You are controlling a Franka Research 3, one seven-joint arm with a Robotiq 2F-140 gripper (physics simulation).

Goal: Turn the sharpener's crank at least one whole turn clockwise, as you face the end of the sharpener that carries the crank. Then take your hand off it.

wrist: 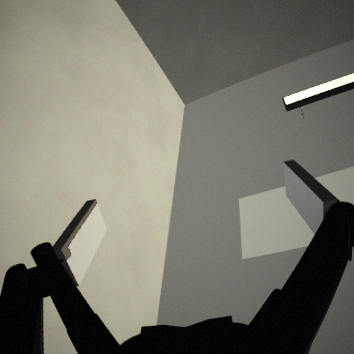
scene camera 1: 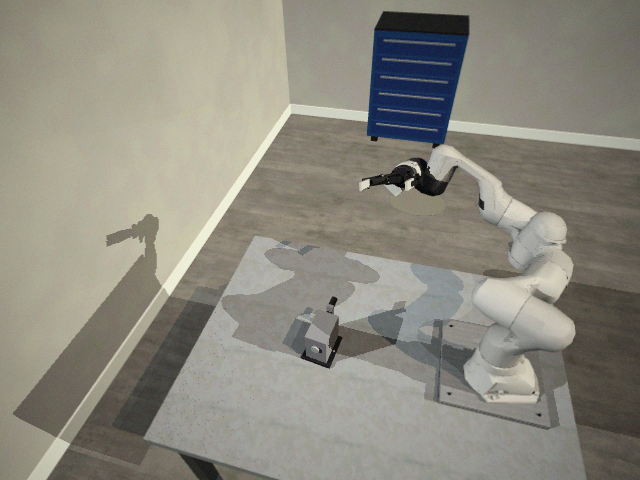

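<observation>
The sharpener point(scene camera 1: 323, 330) is a grey box on a black base and stands upright on the table point(scene camera 1: 289, 408). Its crank point(scene camera 1: 331, 304) shows at the far end in the scene view, with the black handle raised above the body's top edge. A small round pale spot is on the near end. My gripper point(scene camera 1: 379, 187) point(wrist: 189, 197) is open with nothing between its fingers. It is held high in the air, well above and apart from the sharpener, with its fingers pointing toward the left wall. The sharpener does not show in the wrist view.
The arm's base stands on a grey mounting plate point(scene camera 1: 465, 403) at the table's right side. A blue drawer cabinet point(scene camera 1: 413, 87) stands against the back wall. The left wall point(scene camera 1: 129, 129) runs beside the table. A ceiling lamp point(wrist: 320, 90) shows in the wrist view.
</observation>
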